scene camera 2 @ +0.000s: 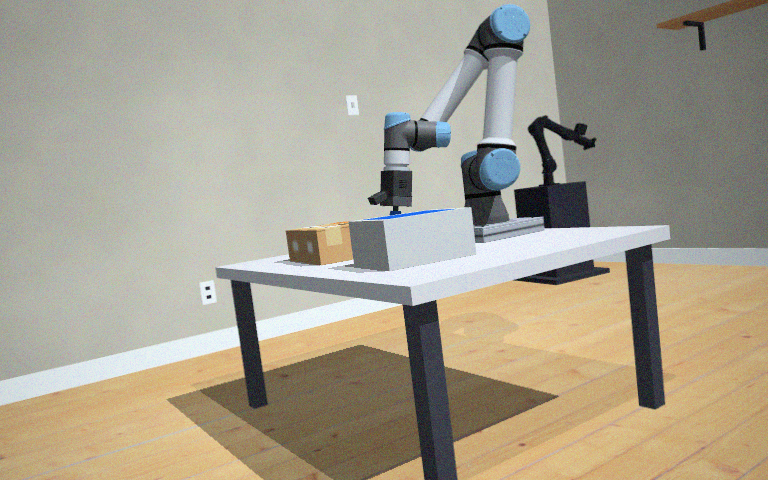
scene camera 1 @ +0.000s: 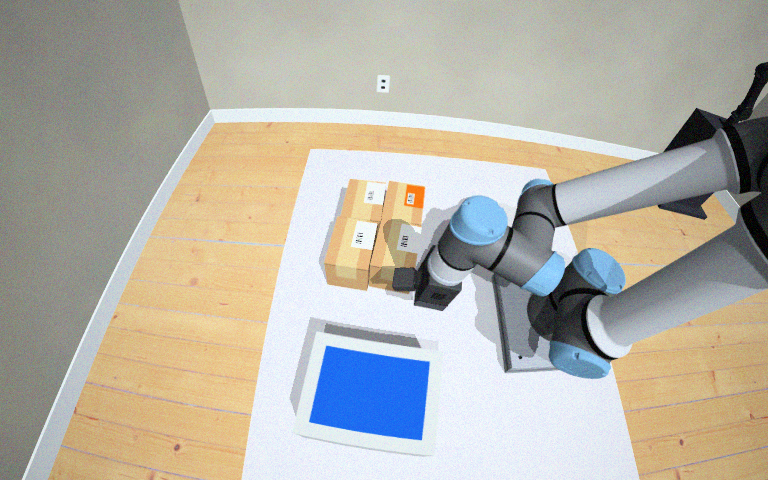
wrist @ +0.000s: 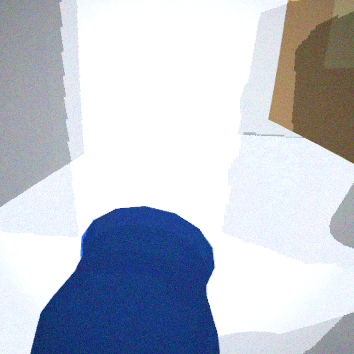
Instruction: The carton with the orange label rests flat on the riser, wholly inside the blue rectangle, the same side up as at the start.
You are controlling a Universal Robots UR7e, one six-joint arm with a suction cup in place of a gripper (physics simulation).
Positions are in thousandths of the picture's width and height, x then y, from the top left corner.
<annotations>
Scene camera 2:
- riser: 506, 507, on the table
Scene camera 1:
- riser: 475, 822
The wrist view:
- my suction cup: 403, 775
</annotations>
